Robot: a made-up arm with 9 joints. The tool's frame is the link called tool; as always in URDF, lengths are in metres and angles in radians. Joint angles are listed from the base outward. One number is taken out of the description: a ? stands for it. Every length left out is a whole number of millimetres.
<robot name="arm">
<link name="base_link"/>
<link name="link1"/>
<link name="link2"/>
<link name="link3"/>
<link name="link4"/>
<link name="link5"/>
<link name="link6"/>
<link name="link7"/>
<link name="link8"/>
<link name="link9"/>
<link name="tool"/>
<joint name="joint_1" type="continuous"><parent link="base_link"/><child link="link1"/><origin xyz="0.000 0.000 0.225" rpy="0.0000 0.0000 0.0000"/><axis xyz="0 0 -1"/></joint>
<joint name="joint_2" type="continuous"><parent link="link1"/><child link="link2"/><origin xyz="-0.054 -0.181 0.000" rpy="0.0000 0.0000 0.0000"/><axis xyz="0 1 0"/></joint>
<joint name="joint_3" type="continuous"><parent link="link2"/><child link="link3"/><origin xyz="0.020 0.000 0.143" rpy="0.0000 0.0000 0.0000"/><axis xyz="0 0 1"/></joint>
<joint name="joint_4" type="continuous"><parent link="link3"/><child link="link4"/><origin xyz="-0.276 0.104 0.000" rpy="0.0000 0.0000 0.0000"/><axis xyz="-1 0 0"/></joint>
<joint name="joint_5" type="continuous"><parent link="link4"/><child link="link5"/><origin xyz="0.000 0.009 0.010" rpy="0.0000 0.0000 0.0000"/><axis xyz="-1 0 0"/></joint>
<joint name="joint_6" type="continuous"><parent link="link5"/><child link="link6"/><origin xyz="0.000 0.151 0.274" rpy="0.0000 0.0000 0.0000"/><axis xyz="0 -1 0"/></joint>
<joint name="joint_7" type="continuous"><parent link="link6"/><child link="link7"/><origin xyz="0.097 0.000 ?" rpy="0.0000 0.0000 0.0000"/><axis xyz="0 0 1"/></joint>
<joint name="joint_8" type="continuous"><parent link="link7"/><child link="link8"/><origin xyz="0.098 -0.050 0.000" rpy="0.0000 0.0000 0.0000"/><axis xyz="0 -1 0"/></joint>
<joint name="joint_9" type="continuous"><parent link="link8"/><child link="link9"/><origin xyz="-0.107 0.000 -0.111" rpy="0.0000 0.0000 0.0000"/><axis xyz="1 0 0"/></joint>
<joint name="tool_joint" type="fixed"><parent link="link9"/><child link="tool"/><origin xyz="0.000 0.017 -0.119" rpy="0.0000 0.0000 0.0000"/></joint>
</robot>
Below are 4 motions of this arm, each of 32 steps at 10 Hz.
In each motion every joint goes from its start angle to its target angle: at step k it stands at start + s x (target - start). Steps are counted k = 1, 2, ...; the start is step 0. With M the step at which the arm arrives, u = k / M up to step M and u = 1 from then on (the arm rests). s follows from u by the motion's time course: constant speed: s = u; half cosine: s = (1 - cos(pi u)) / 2; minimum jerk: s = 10 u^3 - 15 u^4 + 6 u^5.
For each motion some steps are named. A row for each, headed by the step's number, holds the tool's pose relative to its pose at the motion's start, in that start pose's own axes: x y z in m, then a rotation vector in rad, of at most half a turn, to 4 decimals.
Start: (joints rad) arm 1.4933 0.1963 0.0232 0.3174 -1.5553 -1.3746 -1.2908 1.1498 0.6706
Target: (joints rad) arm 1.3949 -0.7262 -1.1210 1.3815 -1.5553 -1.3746 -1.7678 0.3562 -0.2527
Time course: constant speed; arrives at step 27
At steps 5, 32:
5: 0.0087 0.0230 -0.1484 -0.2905 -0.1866 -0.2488
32: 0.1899 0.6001 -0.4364 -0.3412 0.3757 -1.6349

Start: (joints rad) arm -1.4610 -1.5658 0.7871 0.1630 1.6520 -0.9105 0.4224 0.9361 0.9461
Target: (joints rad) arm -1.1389 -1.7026 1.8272 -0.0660 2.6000 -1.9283 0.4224 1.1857 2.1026
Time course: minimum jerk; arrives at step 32
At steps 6, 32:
6: -0.0167 -0.0196 -0.0015 0.0067 -0.0080 -0.0018
32: 0.0644 -0.4875 -0.0576 0.4215 -0.5758 0.4002

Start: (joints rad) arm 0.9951 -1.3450 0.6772 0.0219 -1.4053 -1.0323 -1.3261 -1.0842 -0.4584
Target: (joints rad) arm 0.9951 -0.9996 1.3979 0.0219 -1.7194 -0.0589 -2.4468 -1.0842 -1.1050
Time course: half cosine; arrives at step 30
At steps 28, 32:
28: -0.4581 -0.0444 0.2395 0.1968 0.7119 0.1615
32: -0.4625 -0.0447 0.2450 0.1996 0.7235 0.1635

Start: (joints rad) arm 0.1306 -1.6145 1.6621 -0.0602 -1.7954 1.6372 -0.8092 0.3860 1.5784
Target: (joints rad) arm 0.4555 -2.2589 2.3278 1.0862 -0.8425 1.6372 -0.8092 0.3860 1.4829
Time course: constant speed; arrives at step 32
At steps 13, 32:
13: -0.5178 0.0913 0.1835 0.0995 1.1104 -0.1574
32: -0.4561 0.4357 0.8733 0.2352 2.4581 -0.9673

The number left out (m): -0.326
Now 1 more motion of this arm.
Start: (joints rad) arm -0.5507 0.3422 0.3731 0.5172 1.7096 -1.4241 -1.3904 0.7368 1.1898
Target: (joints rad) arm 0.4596 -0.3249 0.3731 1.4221 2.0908 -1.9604 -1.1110 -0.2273 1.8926
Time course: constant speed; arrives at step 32
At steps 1, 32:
1: -0.0111 -0.0039 0.0366 -0.0383 0.0258 -0.0268
32: 0.0507 0.2133 0.7229 -1.0600 -0.8061 -0.3218

